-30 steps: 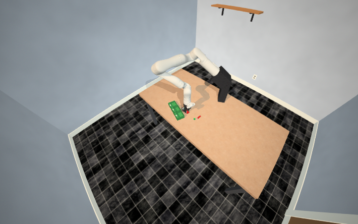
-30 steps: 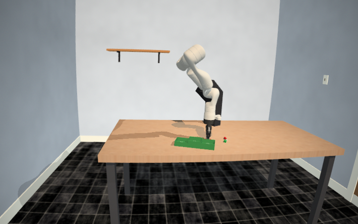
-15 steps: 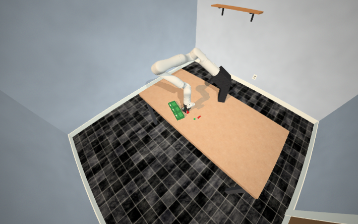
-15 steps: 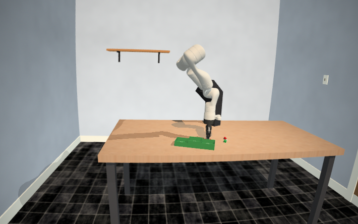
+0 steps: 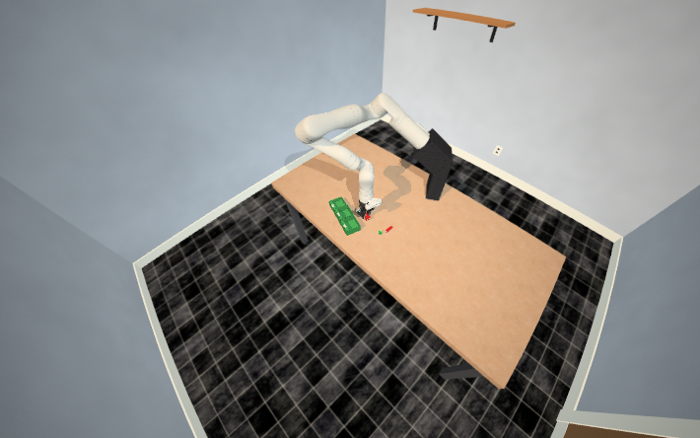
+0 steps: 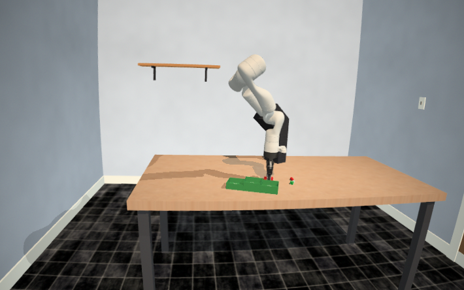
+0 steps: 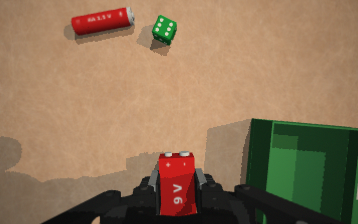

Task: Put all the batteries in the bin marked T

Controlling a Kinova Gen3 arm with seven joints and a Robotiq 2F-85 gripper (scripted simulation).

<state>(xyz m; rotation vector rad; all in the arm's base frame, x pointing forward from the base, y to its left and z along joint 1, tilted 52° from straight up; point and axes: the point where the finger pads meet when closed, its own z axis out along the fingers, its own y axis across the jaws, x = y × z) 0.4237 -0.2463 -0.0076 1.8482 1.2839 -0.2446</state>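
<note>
Now: hand 5 cm past the small yellow nut and 3 cm above it. Also, from my hand: joined green bins 4 cm ahead, 12 cm to the right, 1 cm below; red 9 V battery 1 cm to the left, 1 cm below; green cylindrical battery 3 cm behind, 5 cm to the right, 3 cm below.
</note>
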